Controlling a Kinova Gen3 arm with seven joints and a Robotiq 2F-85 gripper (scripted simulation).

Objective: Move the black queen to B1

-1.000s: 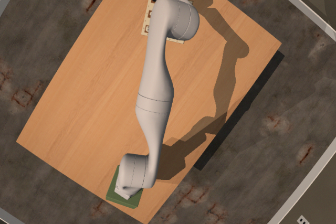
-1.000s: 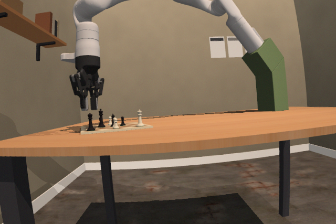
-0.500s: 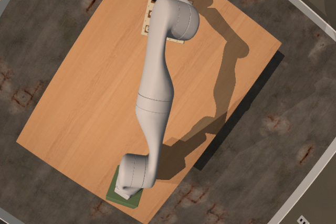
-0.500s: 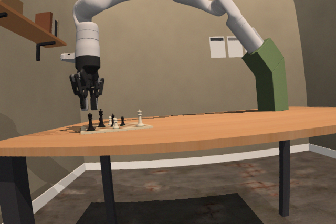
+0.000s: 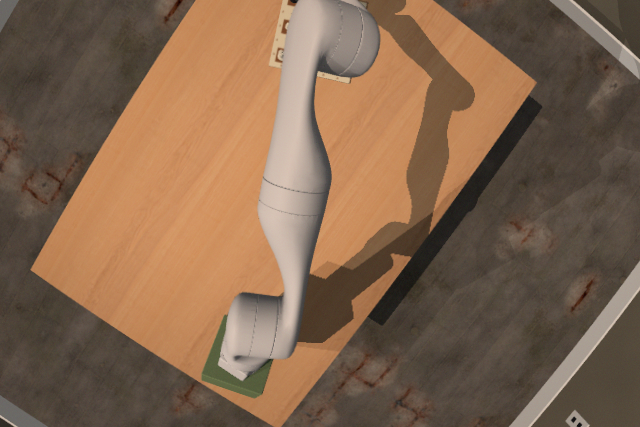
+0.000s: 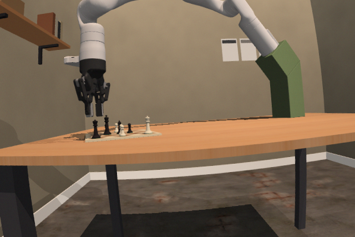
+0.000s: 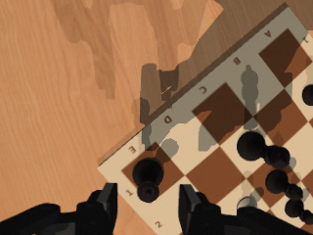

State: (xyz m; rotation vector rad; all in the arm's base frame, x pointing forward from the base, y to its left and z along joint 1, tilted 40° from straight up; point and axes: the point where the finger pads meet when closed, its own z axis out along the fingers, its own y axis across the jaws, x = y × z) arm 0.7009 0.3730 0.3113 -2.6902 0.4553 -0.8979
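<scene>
My gripper is now 5 cm above the black queen. The rest, counted from my hand: tall white piece 14 cm behind, 7 cm to the right, 5 cm below; then chessboard 3 cm behind, 11 cm to the right, 8 cm below; then black bishop 4 cm behind, 11 cm to the right, 6 cm below.
</scene>
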